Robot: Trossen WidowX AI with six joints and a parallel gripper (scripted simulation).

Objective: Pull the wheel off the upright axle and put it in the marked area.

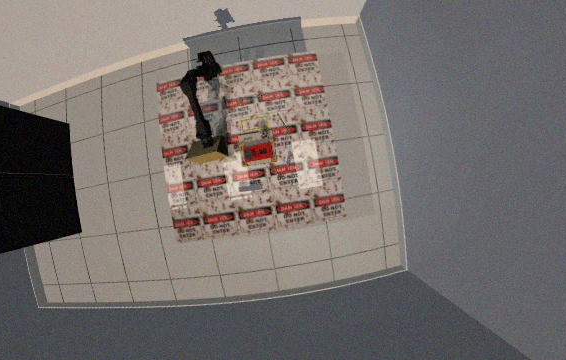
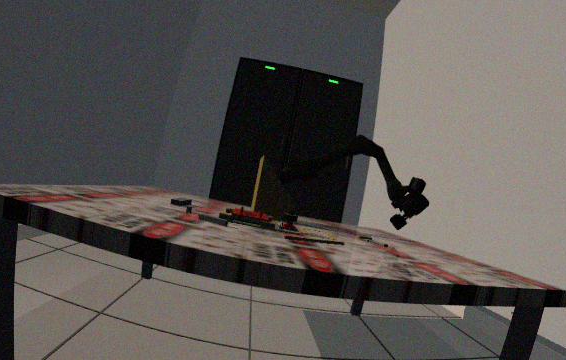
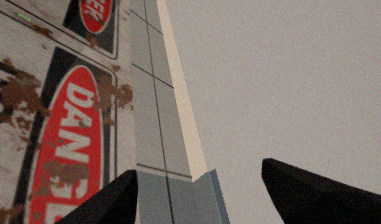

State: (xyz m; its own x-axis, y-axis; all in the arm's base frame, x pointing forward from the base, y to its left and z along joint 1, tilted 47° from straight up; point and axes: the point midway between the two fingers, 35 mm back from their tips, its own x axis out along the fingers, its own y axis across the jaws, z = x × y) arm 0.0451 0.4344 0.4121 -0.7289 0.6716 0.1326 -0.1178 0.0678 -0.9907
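My gripper tip is now 27 cm short of the grey fixture plate, 71 cm to the left of it and 8 cm above it.
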